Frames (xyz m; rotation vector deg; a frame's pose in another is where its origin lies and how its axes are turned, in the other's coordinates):
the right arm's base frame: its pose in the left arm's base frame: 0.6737 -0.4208 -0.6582 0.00 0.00 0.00
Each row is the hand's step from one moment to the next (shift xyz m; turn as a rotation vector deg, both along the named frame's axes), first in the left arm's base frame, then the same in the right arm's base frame.
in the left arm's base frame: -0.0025 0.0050 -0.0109 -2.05 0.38 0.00
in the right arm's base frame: -0.0025 0.0050 -0.0109 -2.05 0.38 0.00
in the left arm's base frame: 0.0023 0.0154 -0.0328 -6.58 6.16 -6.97
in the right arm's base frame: 0.0023 0.0154 -0.0328 -6.58 6.16 -6.97
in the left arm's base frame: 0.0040 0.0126 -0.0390 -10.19 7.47 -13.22
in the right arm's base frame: 0.0040 0.0126 -0.0390 -10.19 7.47 -13.22
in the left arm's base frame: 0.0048 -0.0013 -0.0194 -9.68 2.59 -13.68
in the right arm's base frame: 0.0048 -0.0013 -0.0194 -9.68 2.59 -13.68
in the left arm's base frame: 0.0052 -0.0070 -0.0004 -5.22 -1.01 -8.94
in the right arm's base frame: 0.0052 -0.0070 -0.0004 -5.22 -1.01 -8.94
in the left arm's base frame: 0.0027 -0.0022 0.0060 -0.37 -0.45 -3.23
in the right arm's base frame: 0.0027 -0.0022 0.0060 -0.37 -0.45 -3.23
